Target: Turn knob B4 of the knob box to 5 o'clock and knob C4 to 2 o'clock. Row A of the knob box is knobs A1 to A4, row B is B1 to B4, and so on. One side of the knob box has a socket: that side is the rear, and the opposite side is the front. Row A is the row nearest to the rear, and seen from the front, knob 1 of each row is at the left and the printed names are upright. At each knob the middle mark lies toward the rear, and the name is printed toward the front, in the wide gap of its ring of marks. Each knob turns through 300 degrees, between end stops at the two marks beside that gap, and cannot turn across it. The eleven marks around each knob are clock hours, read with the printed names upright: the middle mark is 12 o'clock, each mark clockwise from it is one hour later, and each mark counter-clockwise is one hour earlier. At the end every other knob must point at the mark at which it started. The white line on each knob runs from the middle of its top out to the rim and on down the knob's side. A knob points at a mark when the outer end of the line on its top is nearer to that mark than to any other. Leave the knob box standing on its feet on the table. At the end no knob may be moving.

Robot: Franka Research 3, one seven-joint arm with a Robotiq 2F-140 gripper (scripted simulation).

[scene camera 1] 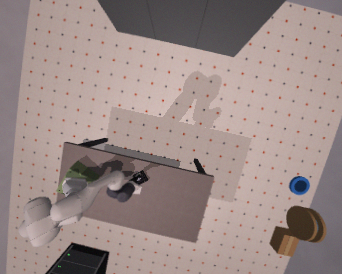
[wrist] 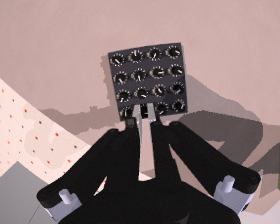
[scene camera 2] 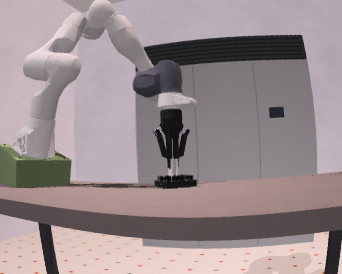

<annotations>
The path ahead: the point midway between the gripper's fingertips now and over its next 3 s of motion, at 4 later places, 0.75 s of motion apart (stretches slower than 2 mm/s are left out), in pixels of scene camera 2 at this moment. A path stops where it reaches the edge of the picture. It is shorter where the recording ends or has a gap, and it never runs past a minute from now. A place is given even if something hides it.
My gripper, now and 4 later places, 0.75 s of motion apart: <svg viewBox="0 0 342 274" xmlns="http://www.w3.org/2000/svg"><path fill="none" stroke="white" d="M173 177L175 169L173 166L172 166L172 165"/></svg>
</annotations>
